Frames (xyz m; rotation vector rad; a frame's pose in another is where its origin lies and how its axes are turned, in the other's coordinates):
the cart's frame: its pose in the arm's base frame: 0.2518 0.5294 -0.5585 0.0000 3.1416 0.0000
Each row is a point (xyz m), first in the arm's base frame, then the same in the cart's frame.
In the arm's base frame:
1: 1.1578 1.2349 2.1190
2: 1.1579 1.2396 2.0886
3: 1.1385 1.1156 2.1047
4: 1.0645 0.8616 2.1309
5: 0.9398 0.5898 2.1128
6: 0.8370 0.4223 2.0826
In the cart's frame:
1: -0.9060 0.7055 -2.6775
2: -0.9061 0.7102 -2.6471
3: -0.8867 0.5862 -2.6632
4: -0.8127 0.3322 -2.6894
5: -0.6880 0.0604 -2.6713
6: -0.5852 -0.1071 -2.6411

